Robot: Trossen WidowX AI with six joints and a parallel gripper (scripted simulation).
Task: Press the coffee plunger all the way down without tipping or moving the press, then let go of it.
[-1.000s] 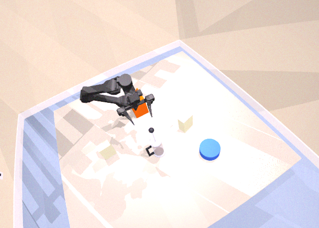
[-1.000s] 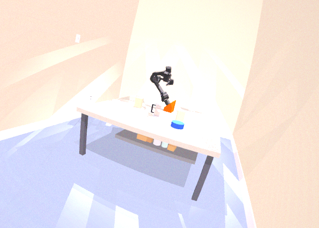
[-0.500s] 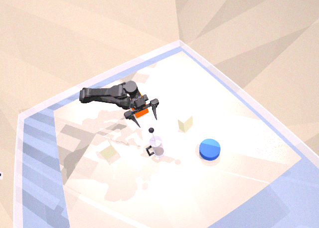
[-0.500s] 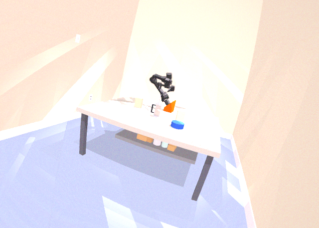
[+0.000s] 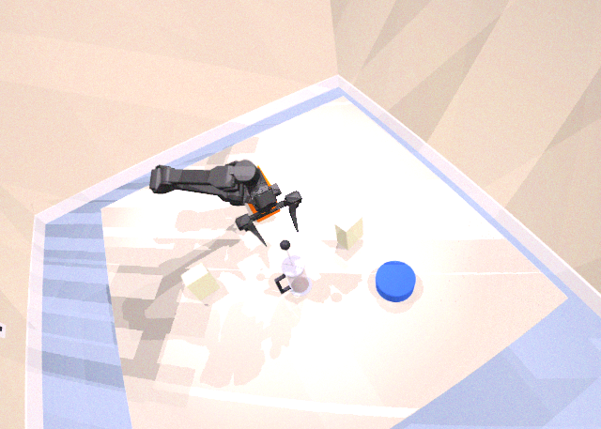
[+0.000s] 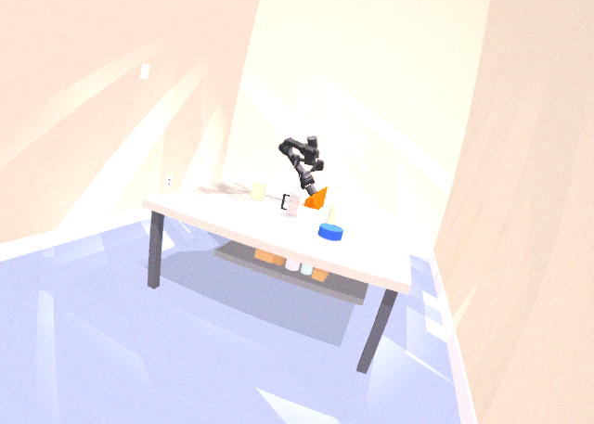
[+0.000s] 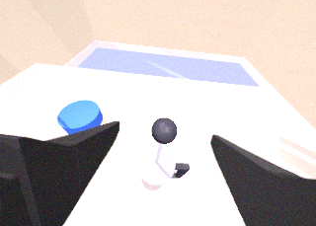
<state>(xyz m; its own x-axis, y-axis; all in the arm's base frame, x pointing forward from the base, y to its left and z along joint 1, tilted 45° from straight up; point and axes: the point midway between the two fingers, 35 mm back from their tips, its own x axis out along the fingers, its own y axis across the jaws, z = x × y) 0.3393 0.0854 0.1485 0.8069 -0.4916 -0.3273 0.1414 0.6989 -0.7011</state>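
The coffee press is 14 cm below my gripper tip, 2 cm to the right of it and 1 cm ahead of it. Also, from my gripper tip: blue disc (24 cm to the left, 24 cm below, 19 cm ahead).
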